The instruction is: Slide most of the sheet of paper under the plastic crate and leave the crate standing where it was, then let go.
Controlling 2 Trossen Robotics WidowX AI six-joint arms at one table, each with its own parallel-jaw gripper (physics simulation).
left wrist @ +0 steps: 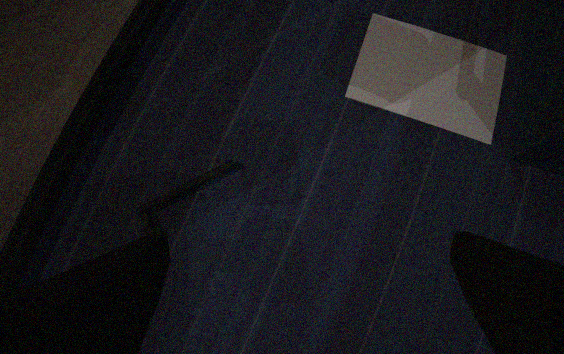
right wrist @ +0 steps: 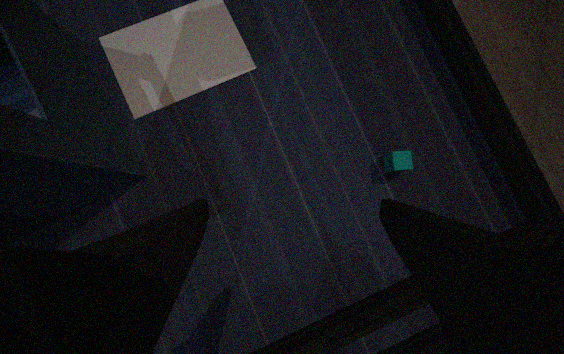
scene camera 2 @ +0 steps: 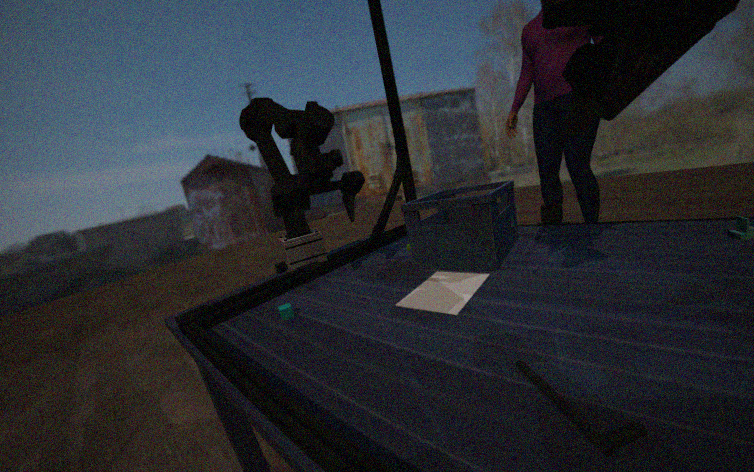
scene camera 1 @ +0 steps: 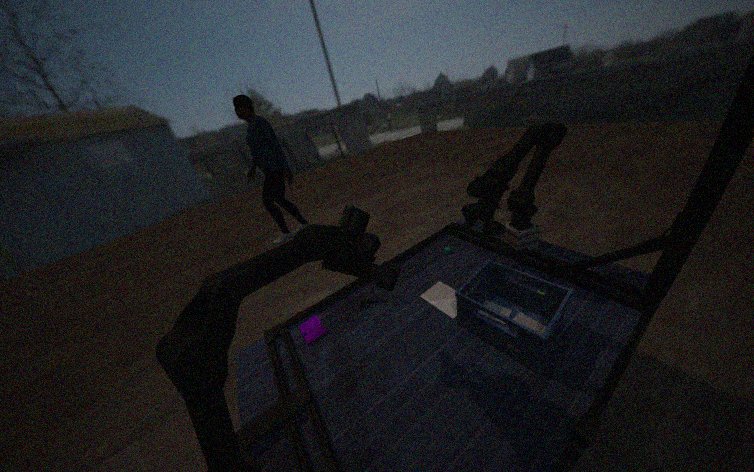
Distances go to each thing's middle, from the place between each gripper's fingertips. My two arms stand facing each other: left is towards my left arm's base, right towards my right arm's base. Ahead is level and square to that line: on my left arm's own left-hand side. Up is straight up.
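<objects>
Blue plastic crate [scene camera 2: 477,237]: from my right hand, 6 cm below, 22 cm behind, 19 cm to the left.
My left hand: 280 mm past the crate, 140 mm above it, 220 mm to the left of it.
</objects>
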